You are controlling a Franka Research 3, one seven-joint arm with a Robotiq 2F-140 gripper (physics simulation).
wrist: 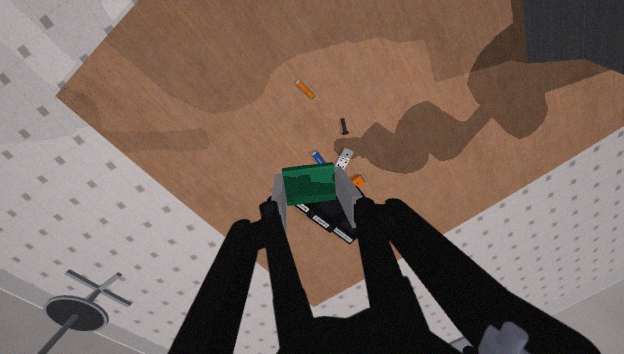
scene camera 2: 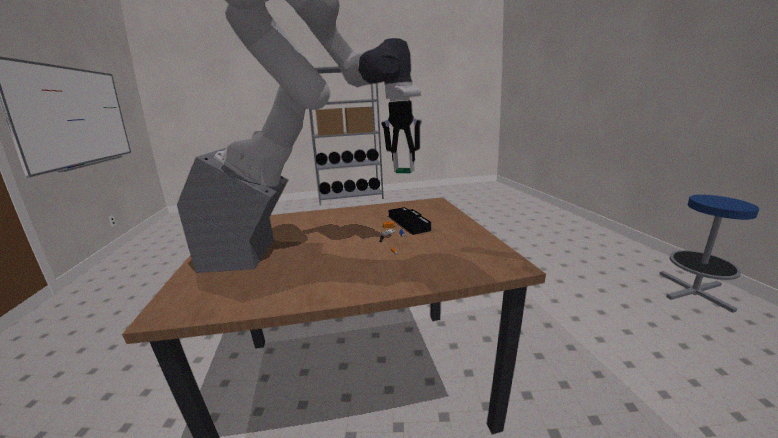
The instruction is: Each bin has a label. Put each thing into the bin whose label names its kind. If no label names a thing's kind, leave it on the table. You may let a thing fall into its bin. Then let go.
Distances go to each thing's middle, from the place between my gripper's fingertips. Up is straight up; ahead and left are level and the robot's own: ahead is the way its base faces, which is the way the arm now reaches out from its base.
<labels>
My gripper is now 250 mm above the black bin tray (scene camera 2: pixel 411 220), 210 mm to the right of it and 20 mm short of it. Round my hand: green block (wrist: pixel 305 184) (right at my hand).
</labels>
